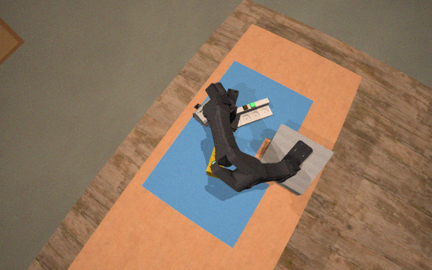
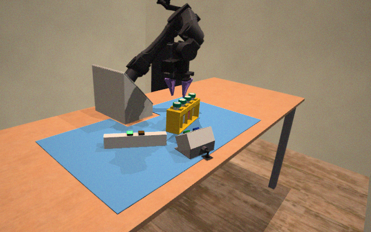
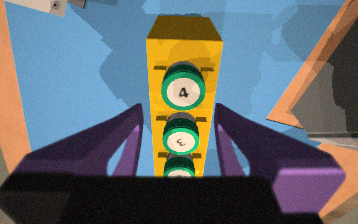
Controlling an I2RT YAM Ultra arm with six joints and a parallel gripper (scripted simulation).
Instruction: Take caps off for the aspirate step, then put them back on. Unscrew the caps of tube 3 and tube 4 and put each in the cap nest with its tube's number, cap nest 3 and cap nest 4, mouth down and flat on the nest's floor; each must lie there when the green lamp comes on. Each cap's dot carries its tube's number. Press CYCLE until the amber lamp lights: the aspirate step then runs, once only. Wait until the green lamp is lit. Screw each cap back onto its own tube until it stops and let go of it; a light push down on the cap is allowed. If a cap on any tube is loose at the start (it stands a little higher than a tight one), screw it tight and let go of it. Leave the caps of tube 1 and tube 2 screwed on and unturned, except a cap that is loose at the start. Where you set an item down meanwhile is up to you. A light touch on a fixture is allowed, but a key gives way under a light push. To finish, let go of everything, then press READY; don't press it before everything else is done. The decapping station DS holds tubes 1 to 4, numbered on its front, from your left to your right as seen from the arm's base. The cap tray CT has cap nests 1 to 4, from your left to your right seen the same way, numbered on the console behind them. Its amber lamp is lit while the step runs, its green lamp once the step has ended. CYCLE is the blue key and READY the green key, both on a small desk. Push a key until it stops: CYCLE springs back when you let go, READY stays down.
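Right now my hand is 40 mm above the cap 4. From my hand the other things lie so: cap 3: 20 mm behind, 50 mm to the left, 40 mm below; then blue key: 130 mm ahead, 30 mm to the right, 90 mm below; then cap 2: 40 mm behind, 100 mm to the left, 40 mm below.
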